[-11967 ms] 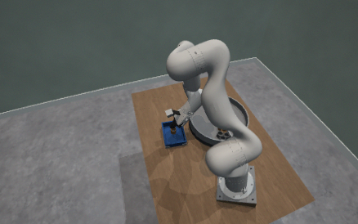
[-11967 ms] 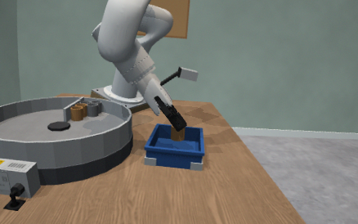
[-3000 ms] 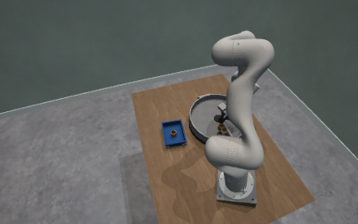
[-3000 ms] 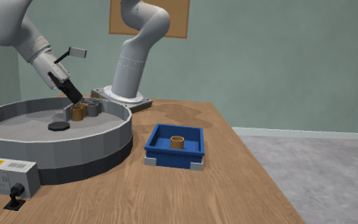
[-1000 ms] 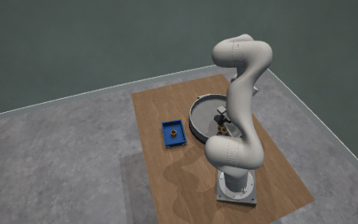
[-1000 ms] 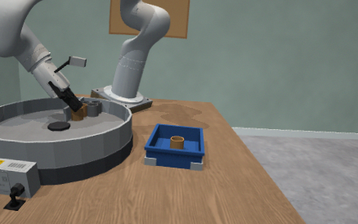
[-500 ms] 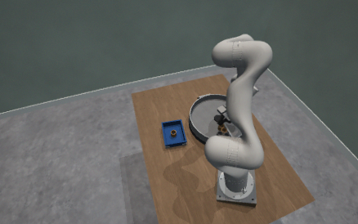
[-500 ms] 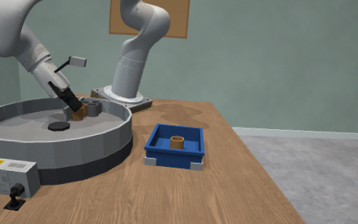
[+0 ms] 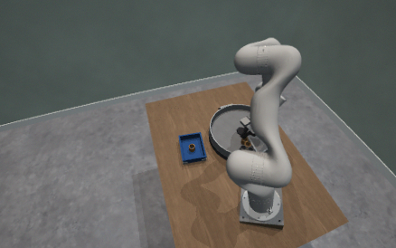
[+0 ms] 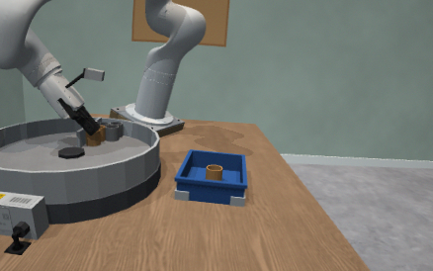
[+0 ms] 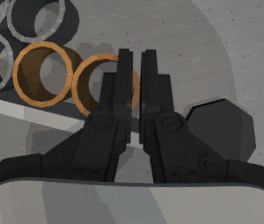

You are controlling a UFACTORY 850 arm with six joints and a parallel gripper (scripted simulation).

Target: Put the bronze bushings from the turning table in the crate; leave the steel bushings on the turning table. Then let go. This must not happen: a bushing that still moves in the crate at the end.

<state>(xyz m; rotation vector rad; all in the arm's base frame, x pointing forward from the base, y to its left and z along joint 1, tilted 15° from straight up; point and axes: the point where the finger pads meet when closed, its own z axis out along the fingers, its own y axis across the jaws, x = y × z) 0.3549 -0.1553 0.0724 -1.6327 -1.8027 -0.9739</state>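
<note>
My hand is 11 cm short of the blue crate, 31 cm to the right of it and 8 cm above it. Also, from my hand: turning table: 6 cm ahead, 3 cm to the right, 6 cm below.
</note>
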